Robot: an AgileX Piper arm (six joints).
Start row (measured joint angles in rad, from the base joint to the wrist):
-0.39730, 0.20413, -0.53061, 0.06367, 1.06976, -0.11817
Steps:
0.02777, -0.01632, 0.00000, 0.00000, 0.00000, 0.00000
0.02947, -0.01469, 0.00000, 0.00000, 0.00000, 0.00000
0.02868, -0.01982, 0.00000, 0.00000, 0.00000, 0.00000
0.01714, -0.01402, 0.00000, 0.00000, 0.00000, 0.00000
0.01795, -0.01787, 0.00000, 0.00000, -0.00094, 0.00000
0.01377, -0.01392, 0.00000, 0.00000, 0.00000, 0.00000
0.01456, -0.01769, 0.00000, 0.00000, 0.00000, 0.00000
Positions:
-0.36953, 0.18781, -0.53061, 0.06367, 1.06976, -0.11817
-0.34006, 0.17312, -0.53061, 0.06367, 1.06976, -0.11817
-0.31138, 0.15330, -0.53061, 0.06367, 1.06976, -0.11817
-0.29424, 0.13928, -0.53061, 0.06367, 1.06976, -0.11817
-0.27629, 0.12141, -0.53061, 0.06367, 1.06882, -0.11817
-0.26252, 0.10749, -0.53061, 0.06367, 1.06882, -0.11817
-0.24796, 0.08980, -0.53061, 0.06367, 1.06882, -0.11817

